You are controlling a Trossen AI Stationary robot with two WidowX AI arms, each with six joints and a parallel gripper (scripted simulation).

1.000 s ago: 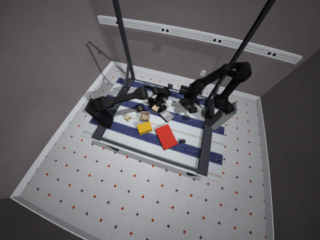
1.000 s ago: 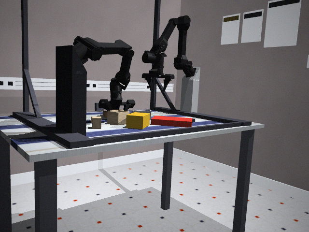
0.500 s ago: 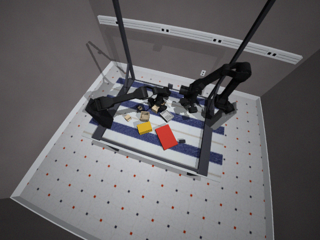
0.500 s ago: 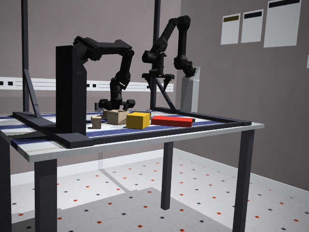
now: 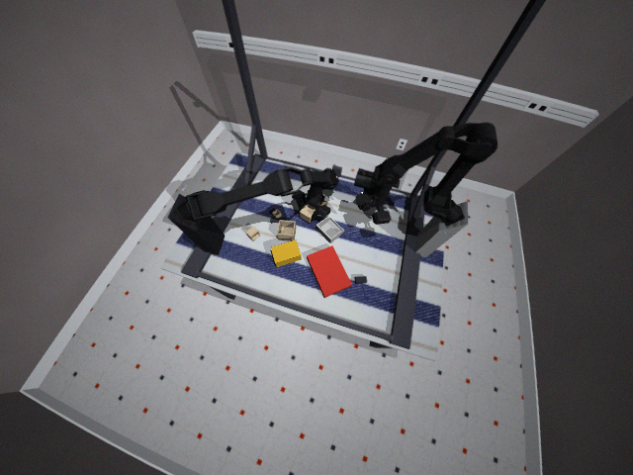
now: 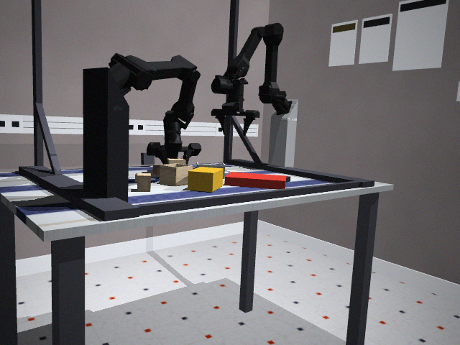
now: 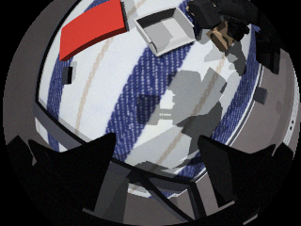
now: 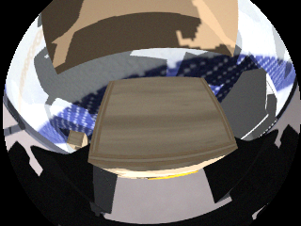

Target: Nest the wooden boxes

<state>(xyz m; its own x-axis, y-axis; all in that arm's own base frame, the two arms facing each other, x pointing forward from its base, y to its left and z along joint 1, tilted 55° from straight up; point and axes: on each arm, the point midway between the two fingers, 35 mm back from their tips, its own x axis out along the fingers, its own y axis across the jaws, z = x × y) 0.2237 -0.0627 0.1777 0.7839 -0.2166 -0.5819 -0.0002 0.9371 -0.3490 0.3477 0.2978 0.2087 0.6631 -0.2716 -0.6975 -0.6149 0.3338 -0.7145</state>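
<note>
Right now the tiny wooden box is 16 cm to the right of my right hand, 5 cm below it and 1 cm behind it. From my right hand the other things lie so: white box: 11 cm to the left, 8 cm ahead, 3 cm below; then medium wooden box: right at my right hand; then brown block: 7 cm behind, 4 cm to the left, 4 cm below.
</note>
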